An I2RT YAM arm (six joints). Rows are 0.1 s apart.
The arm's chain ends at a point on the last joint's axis. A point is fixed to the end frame.
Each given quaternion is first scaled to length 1.
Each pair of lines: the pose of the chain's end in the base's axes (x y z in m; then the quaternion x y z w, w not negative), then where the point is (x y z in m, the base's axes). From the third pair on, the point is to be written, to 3 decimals.
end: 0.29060, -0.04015, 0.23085, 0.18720, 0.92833, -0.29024, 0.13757
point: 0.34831 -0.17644 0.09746
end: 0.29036, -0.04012, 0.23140, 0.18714, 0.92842, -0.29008, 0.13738
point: 0.34803 -0.17635 0.09793
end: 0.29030, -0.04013, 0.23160, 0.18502, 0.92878, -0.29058, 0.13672
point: 0.348 -0.176 0.098
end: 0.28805, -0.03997, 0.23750, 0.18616, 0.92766, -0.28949, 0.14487
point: 0.348 -0.176 0.105
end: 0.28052, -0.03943, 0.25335, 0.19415, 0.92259, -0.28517, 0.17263
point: 0.349 -0.176 0.125
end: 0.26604, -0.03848, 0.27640, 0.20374, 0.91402, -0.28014, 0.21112
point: 0.345 -0.176 0.155
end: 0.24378, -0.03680, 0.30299, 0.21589, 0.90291, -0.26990, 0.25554
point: 0.334 -0.174 0.190
